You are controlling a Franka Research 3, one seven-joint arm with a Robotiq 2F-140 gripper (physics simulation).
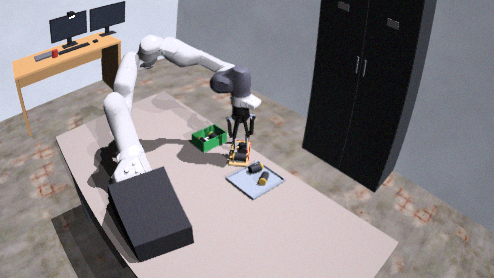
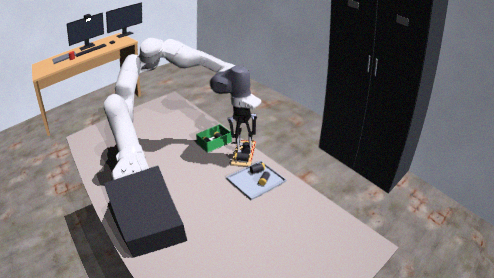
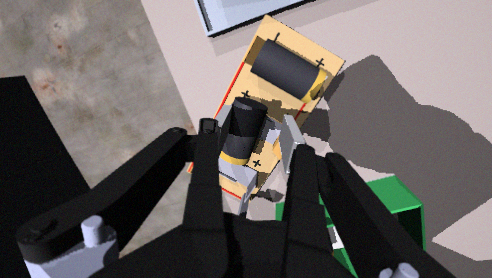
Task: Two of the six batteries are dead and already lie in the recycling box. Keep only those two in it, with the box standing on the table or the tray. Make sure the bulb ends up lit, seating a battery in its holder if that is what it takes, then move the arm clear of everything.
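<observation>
The gripper [image 1: 241, 144] [image 2: 245, 145] [image 3: 255, 137] is partly open and holds nothing. Its fingers stand low over the tan circuit board [image 1: 234, 163] [image 2: 237, 163] [image 3: 272, 25], either side of a dark battery [image 3: 245, 125] that looks tilted over its holder. Another battery [image 1: 240, 157] [image 2: 242, 156] [image 3: 285, 70] lies in the holder nearest the tray. Two batteries, one [image 1: 255, 168] [image 2: 257, 168] and the other [image 1: 264, 178] [image 2: 264, 178], lie on the tray [image 1: 250, 191] [image 2: 250, 191]. The green box [image 1: 216, 143] [image 2: 218, 144] [image 3: 395, 192] stands on the table with batteries inside. I cannot make out the bulb or whether it is lit.
A large black block [image 1: 150, 210] [image 2: 145, 210] stands by the arm's base on the table [image 1: 300, 235] [image 2: 300, 235]. The board lies near the table's far edge, with the green box close beside the gripper. A tall black cabinet [image 1: 370, 90] [image 2: 382, 90] stands beyond that edge.
</observation>
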